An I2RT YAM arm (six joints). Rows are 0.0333 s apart.
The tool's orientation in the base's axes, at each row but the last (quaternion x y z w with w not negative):
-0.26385 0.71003 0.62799 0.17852
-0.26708 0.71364 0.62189 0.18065
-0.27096 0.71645 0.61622 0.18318
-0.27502 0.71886 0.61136 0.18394
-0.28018 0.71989 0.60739 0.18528
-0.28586 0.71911 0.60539 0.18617
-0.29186 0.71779 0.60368 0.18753
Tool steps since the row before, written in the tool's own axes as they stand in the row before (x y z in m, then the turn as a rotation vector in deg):
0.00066 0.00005 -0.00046 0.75 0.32 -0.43
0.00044 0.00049 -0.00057 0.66 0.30 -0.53
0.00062 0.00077 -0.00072 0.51 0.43 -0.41
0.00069 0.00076 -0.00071 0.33 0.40 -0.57
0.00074 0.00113 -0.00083 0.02 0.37 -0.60
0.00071 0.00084 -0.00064 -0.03 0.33 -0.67
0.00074 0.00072 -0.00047 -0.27 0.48 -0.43
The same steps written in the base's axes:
-0.00052 -0.00055 -0.00028 -0.76 -0.51 -0.12
-0.00060 -0.00059 0.00022 -0.67 -0.60 -0.07
-0.00091 -0.00074 0.00036 -0.64 -0.45 0.10
-0.00096 -0.00074 0.00031 -0.46 -0.57 0.22
-0.00122 -0.00083 0.00058 -0.20 -0.55 0.39
-0.00103 -0.00067 0.00033 -0.13 -0.61 0.40
-0.00099 -0.00053 0.00018 -0.07 -0.32 0.62

